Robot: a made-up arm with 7 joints.
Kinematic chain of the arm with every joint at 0, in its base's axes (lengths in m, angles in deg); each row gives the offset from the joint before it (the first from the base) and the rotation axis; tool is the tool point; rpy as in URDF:
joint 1: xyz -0.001 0.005 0.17 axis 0 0.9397 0.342
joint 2: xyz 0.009 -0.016 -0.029 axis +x
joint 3: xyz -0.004 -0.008 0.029 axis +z
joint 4: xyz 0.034 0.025 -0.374 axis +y
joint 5: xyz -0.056 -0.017 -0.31 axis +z
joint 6: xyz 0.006 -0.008 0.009 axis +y
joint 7: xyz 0 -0.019 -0.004 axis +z
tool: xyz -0.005 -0.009 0.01 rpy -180 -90 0
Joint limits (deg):
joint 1: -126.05..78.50
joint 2: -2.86..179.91
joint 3: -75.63..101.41
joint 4: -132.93..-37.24
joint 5: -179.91..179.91
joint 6: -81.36..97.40
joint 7: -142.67..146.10
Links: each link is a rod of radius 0.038 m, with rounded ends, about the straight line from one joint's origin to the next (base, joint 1, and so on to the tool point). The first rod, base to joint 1, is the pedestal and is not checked.
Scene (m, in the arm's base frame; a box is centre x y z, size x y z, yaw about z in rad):
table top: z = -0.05
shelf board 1: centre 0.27 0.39 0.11 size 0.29 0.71 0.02 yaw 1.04
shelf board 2: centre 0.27 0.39 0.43 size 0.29 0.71 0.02 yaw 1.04
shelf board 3: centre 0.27 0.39 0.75 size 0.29 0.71 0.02 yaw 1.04
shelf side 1: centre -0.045 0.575 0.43 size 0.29 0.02 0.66 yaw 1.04
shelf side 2: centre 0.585 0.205 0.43 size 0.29 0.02 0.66 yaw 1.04
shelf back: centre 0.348 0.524 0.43 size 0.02 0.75 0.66 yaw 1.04
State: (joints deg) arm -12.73 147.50 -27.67 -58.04 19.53 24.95 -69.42
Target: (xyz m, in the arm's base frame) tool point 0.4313 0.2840 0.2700
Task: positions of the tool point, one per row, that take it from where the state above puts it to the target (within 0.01 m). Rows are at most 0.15 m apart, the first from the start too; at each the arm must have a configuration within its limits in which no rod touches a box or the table.
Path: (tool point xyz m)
1: 0.1596 0.3259 0.5822
2: 0.1324 0.2726 0.5892
3: 0.0972 0.2251 0.5827
4: 0.0580 0.1848 0.5625
5: 0.1602 0.1474 0.5208
6: 0.2397 0.1171 0.4500
7: 0.2893 0.0925 0.3621
8: 0.3069 0.0720 0.2700
9: 0.3549 0.1181 0.2723
10: 0.3921 0.1712 0.2718
11: 0.4175 0.2279 0.2704
12: 0.4313 0.2840 0.2700

